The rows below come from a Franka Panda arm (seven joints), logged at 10 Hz.
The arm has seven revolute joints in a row. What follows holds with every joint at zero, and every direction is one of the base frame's. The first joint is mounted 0.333 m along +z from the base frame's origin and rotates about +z. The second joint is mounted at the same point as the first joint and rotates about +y. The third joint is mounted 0.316 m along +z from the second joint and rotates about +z. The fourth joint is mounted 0.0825 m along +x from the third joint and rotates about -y. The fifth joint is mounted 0.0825 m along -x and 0.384 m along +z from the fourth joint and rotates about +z. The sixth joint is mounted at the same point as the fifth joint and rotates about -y. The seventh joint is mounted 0.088 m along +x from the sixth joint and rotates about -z. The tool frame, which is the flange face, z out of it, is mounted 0.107 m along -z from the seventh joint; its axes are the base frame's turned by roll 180, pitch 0 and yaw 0 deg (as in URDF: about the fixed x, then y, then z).
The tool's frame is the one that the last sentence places.
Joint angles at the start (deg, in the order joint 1, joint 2, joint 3, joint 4, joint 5, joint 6, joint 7):
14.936, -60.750, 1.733, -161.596, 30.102, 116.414, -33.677
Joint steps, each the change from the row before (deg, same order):
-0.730, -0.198, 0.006, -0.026, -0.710, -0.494, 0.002
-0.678, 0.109, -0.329, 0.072, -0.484, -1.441, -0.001
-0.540, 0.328, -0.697, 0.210, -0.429, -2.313, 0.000
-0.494, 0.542, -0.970, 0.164, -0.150, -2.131, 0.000
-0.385, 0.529, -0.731, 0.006, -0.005, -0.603, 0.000
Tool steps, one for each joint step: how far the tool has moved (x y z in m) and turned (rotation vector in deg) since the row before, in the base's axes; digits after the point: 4 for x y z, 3 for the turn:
0.0001, -0.0036, -0.0005, -0.707, 0.083, -0.367
-0.0002, -0.0039, -0.0024, -0.386, 1.253, -0.086
-0.0008, -0.0042, -0.0034, -0.129, 2.192, 0.260
0.0001, -0.0049, -0.0041, 0.366, 2.396, 0.042
0.0018, -0.0043, -0.0030, 0.446, 1.173, -0.467

